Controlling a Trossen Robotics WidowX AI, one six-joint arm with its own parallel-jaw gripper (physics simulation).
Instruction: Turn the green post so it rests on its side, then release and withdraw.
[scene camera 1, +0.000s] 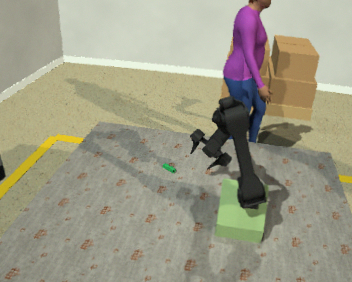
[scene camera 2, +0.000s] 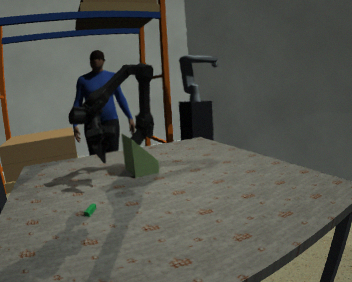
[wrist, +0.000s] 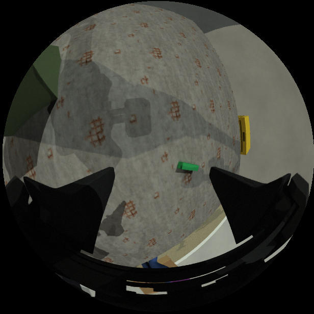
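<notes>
The green post (scene camera 1: 169, 168) (scene camera 2: 90, 210) (wrist: 188, 166) lies on its side on the patterned table top (scene camera 1: 120, 250) (scene camera 2: 200, 240) (wrist: 165, 80). My gripper (scene camera 1: 201, 160) (scene camera 2: 103, 158) (wrist: 163, 172) is open, with its fingers wide apart and nothing between them. It is raised above the table, apart from the post. In scene camera 1 the post is to the left of the fingers. In the wrist view the post shows between the two fingertips, nearer the right one, but farther off, down on the table.
A pale green wedge-shaped block (scene camera 1: 241, 226) (scene camera 2: 144, 164) (wrist: 30, 95) stands by the arm's base. Beyond the table are a person in purple (scene camera 1: 246, 45), a person in blue (scene camera 2: 100, 90), stacked cardboard boxes (scene camera 1: 295, 60) and another arm on a black stand (scene camera 2: 196, 120).
</notes>
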